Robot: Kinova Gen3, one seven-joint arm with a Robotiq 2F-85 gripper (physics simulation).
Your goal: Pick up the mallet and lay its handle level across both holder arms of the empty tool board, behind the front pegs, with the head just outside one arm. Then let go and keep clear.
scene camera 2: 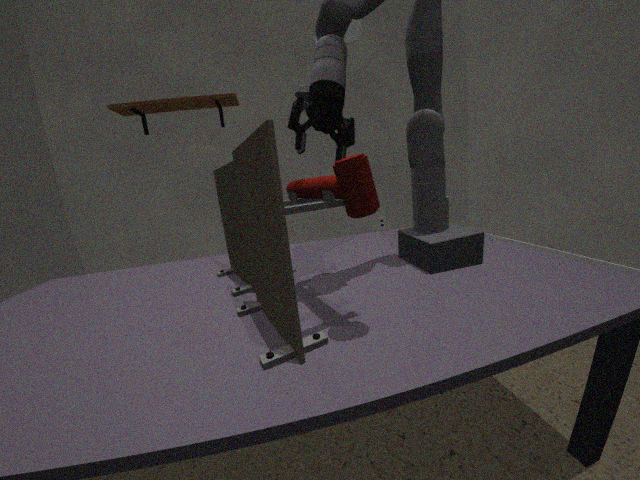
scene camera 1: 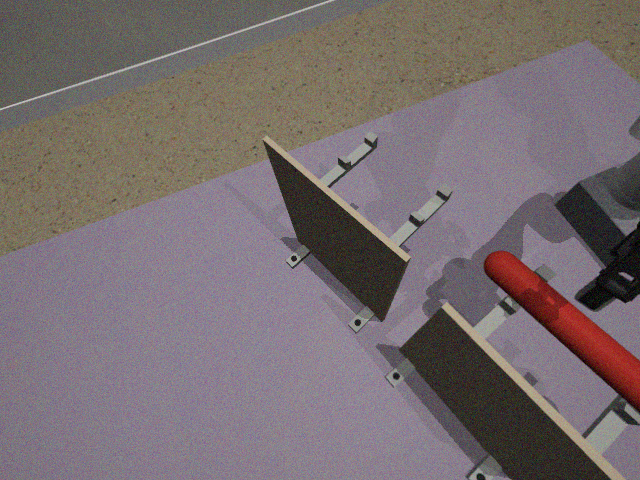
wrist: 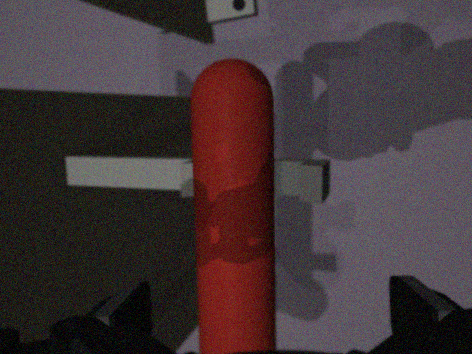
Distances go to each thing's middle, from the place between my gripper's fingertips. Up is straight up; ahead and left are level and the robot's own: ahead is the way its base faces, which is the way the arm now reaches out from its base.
Labels:
The red mallet (scene camera 1: 592, 345) lies 6 cm below my hand, 5 cm to the left of it and 2 cm ahead of it.

